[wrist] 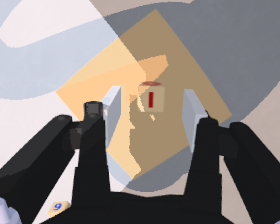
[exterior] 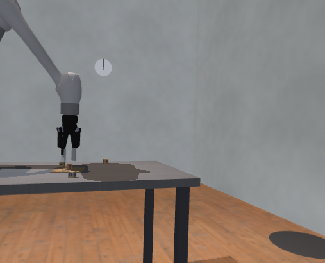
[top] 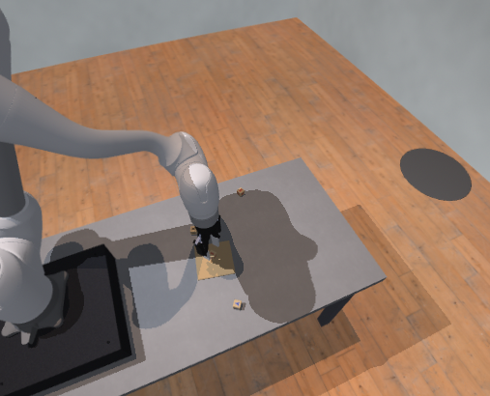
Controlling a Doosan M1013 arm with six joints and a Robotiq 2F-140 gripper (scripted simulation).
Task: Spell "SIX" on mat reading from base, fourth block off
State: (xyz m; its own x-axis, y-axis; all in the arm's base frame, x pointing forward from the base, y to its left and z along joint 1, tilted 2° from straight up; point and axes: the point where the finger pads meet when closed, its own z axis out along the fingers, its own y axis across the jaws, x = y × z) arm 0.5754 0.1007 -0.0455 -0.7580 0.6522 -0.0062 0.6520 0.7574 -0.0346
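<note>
My hand is 70 mm above the tan mat and 20 mm to the left of it. Round my hand: block (120 mm to the left, 60 mm below, 60 mm behind).
</note>
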